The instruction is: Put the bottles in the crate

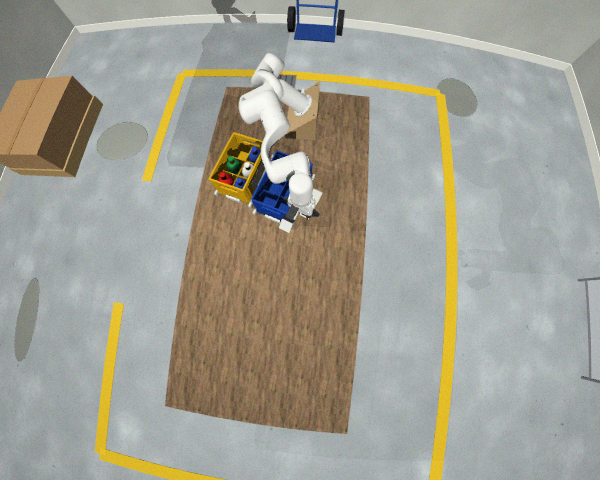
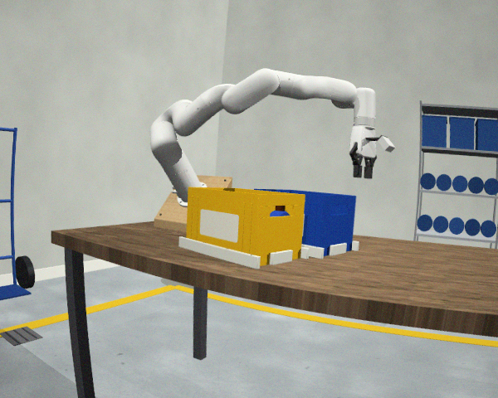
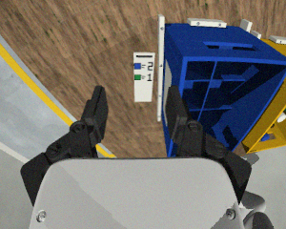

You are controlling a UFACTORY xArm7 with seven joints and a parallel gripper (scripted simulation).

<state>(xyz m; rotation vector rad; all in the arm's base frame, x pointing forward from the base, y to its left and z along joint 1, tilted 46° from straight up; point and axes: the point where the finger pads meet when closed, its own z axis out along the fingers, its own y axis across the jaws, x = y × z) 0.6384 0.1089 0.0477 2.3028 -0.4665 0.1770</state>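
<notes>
My gripper is now 280 mm to the left of the white-label bottle, 250 mm past it and 160 mm above it. The rest, counted from my hand: pick list: 250 mm below, 130 mm behind, 30 mm to the left; blue crate: 170 mm below, 170 mm behind, 100 mm to the right; blue-label bottle: 310 mm to the right, 160 mm below, 160 mm behind.
</notes>
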